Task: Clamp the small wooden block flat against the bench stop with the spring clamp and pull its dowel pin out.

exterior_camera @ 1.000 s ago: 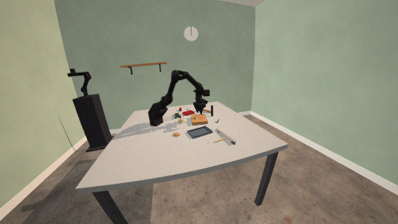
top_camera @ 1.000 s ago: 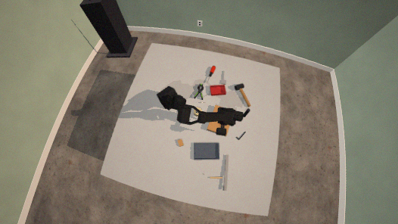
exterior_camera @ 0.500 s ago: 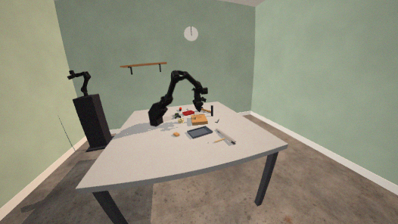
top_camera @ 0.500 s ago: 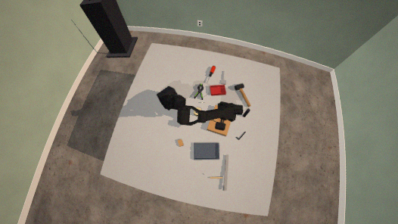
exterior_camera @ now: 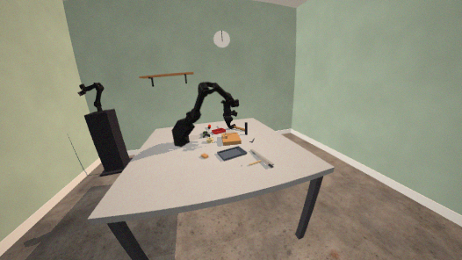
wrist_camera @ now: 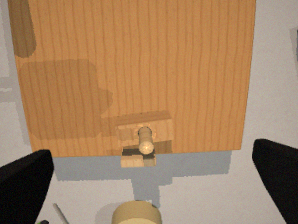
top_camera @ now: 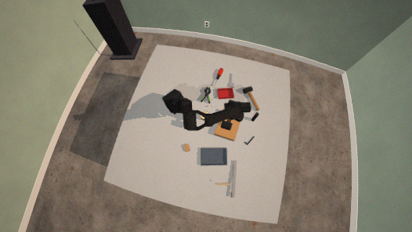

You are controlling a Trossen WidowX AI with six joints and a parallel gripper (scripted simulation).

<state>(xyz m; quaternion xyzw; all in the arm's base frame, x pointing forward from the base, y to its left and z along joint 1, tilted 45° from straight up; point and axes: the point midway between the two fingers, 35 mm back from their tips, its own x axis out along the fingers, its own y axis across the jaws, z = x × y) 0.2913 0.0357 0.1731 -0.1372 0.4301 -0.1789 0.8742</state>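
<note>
Right now the dowel pin is 20 mm behind my hand, 10 mm to the left of it and 110 mm below it. From my hand the other things lie so: small wooden block 20 mm behind, 10 mm to the left, 130 mm below; bench stop 50 mm behind, 20 mm to the left, 130 mm below; wooden board 20 mm ahead, 150 mm below.
</note>
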